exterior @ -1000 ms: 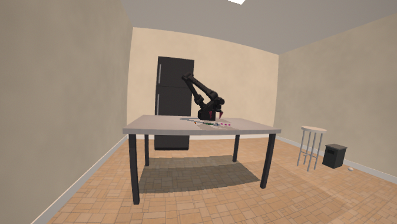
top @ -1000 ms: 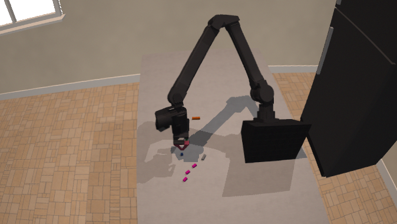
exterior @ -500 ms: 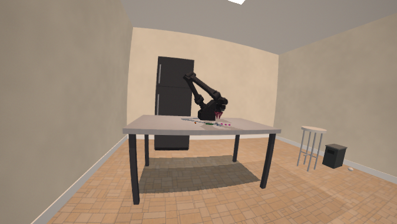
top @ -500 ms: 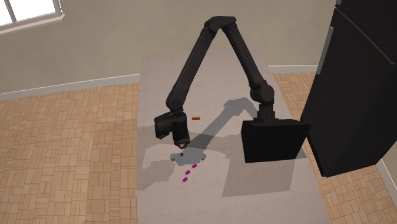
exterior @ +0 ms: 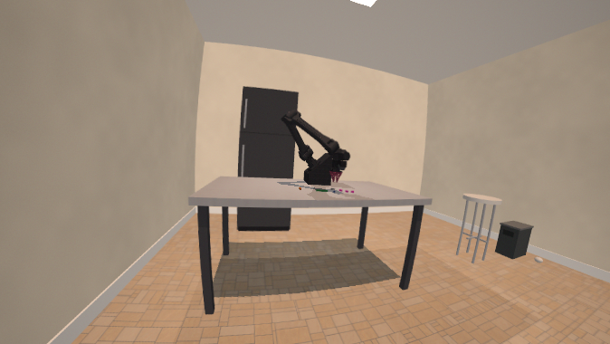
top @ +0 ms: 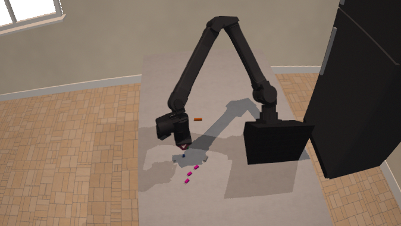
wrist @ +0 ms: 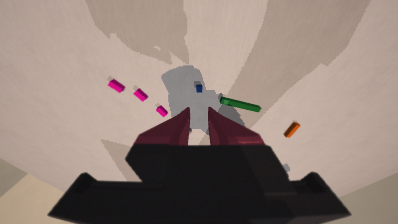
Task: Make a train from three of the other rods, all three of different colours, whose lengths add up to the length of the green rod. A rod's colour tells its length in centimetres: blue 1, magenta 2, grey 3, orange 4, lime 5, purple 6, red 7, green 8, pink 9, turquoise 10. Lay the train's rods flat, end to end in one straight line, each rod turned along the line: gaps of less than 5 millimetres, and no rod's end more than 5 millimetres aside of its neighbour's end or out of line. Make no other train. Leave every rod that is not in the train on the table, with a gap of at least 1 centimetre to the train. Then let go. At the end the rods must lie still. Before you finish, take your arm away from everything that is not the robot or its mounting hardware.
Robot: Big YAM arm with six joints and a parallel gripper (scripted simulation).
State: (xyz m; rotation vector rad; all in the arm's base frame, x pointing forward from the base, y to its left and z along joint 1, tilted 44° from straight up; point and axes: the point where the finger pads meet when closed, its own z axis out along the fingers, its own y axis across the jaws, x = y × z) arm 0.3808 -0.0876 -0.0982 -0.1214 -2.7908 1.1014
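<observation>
Right now the blue rod is 7 cm below my hand. Round my hand: green rod (8 cm to the right, 7 cm below, 3 cm behind); then orange rod (21 cm to the right, 11 cm behind, 7 cm below); then grey rod (10 cm behind, 7 cm below, 3 cm to the left).
</observation>
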